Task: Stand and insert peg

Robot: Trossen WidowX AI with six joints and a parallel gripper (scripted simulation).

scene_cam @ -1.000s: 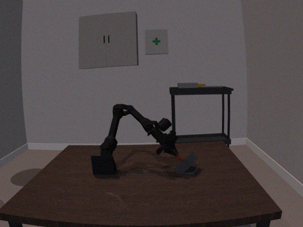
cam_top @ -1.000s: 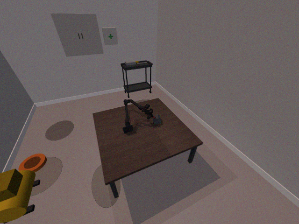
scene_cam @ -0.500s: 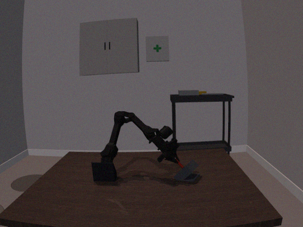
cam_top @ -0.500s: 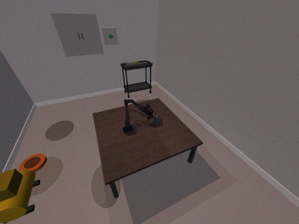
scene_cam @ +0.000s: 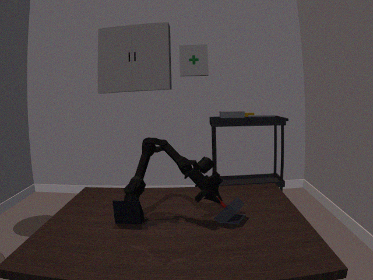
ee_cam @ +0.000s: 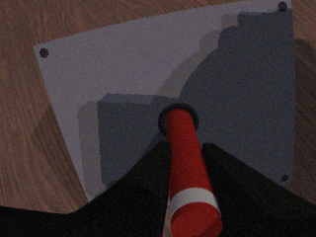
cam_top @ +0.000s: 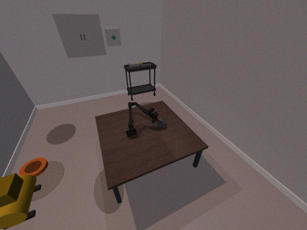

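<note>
Right now my gripper tip is 4 cm short of the grey sloped panel, 4 cm above it and 1 cm to the left of it. Also, from my gripper tip: red peg (1 cm behind, 1 cm above).
</note>
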